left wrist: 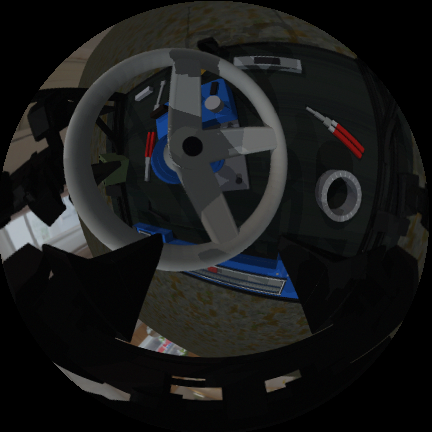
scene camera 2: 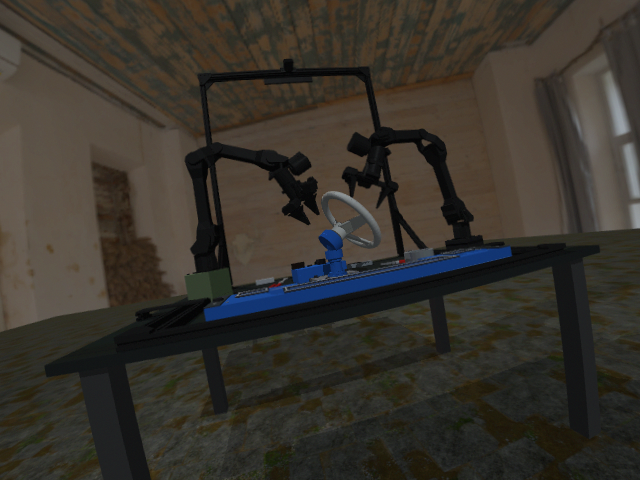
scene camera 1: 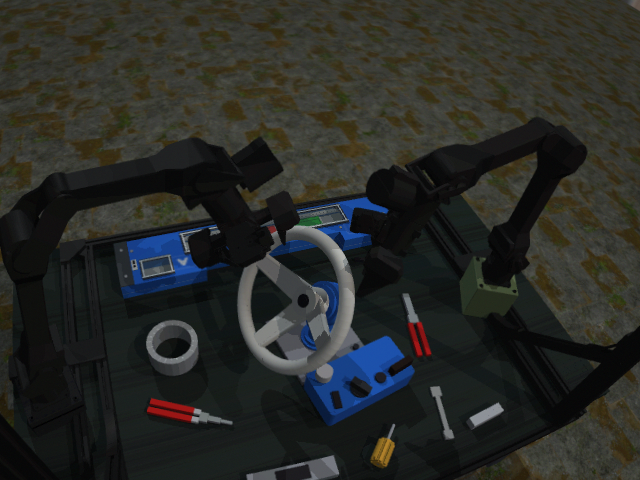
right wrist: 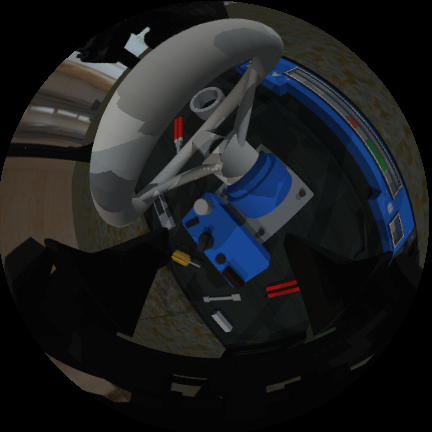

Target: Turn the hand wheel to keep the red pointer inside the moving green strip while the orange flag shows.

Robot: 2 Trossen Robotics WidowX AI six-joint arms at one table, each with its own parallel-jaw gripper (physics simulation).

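Pixels of known places: left gripper, fingertip midpoint: (left wrist: 221, 240) (scene camera 2: 364, 204); right gripper, fingertip midpoint: (left wrist: 116, 138) (scene camera 2: 314, 219) (scene camera 1: 361, 285) (right wrist: 228, 236); left arm's base, origin of the base link: (scene camera 2: 463, 238) (scene camera 1: 47, 389); right arm's base, origin of the base link: (scene camera 2: 207, 271) (scene camera 1: 495, 275).
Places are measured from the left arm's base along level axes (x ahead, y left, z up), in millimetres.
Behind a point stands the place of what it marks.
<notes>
The white hand wheel (scene camera 1: 347, 291) @[x 482, y -201, z 223 mm] (scene camera 2: 339, 195) @[x 507, y -42, z 214 mm] (left wrist: 80, 150) @[x 493, y -130, z 231 mm] (right wrist: 125, 110) stands tilted on a blue column. On the blue gauge housing (scene camera 1: 165, 286) @[x 301, y 149, z -46 mm] (scene camera 2: 361, 287) @[x 637, y 205, z -35 mm], the red pointer (scene camera 1: 272, 229) @[x 588, y 165, z -17 mm] (left wrist: 213, 269) @[x 574, y 167, z -17 mm] (right wrist: 352, 121) @[x 587, y 164, z -17 mm] is left of the green strip (scene camera 1: 311, 222) (right wrist: 376, 155) in scene camera 1, with a gap between them. No orange flag shows. My left gripper (scene camera 1: 248, 249) @[x 425, y -33, z 176 mm] (scene camera 2: 366, 201) @[x 425, y -33, z 176 mm] (left wrist: 221, 240) @[x 425, y -33, z 176 mm] is open and empty near the upper rim. My right gripper (scene camera 1: 366, 254) (scene camera 2: 313, 218) @[x 551, y -171, z 162 mm] (right wrist: 228, 236) @[x 551, y -171, z 162 mm] is open and empty beside the wheel, apart from it.
A blue control box (scene camera 1: 369, 361) (right wrist: 235, 240) sits by the wheel's base. A grey ring (scene camera 1: 172, 365) @[x 226, y -55, z -15 mm] (left wrist: 324, 197) @[x 289, y -10, z -9 mm], red-handled tools (scene camera 1: 418, 338) @[x 710, y -243, z -47 mm] (scene camera 1: 170, 410) @[x 185, y -124, z -47 mm], a yellow screwdriver (scene camera 1: 383, 452) @[x 469, y -402, z -25 mm], a wrench (scene camera 1: 442, 413) @[x 635, y -405, z -52 mm] and a white block (scene camera 1: 484, 415) @[x 698, y -462, z -37 mm] lie around. A green box (scene camera 1: 485, 299) @[x 882, y -271, z 11 mm] (scene camera 2: 199, 286) @[x 958, y -204, z 2 mm] stands under my right arm.
</notes>
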